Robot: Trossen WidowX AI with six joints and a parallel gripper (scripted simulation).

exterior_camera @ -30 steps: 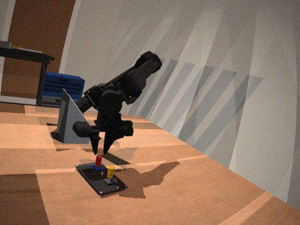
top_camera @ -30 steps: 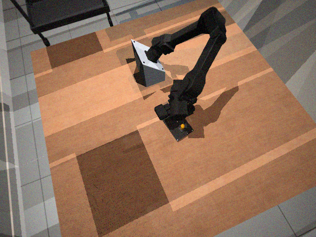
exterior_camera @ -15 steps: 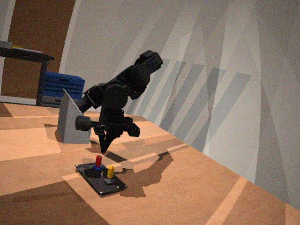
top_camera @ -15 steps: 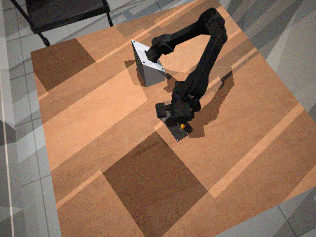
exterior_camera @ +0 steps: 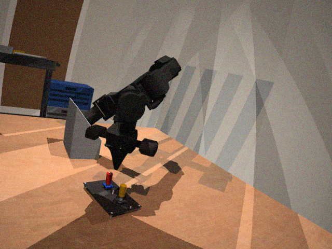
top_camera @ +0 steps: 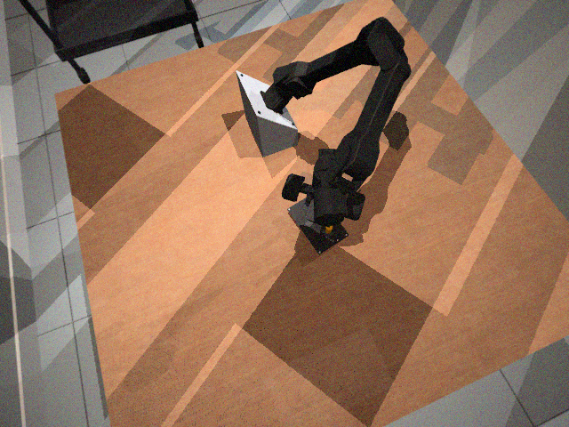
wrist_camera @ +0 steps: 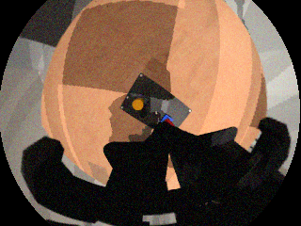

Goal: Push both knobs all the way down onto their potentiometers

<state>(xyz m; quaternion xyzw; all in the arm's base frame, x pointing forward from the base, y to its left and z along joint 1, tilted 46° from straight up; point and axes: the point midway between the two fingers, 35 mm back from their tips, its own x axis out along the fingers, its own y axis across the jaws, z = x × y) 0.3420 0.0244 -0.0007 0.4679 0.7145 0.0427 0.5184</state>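
The red knob is 40 mm below my gripper tip and 30 mm behind it. The rest, counted from my gripper tip: yellow knob (40 mm below, 40 mm ahead, 10 mm to the left).
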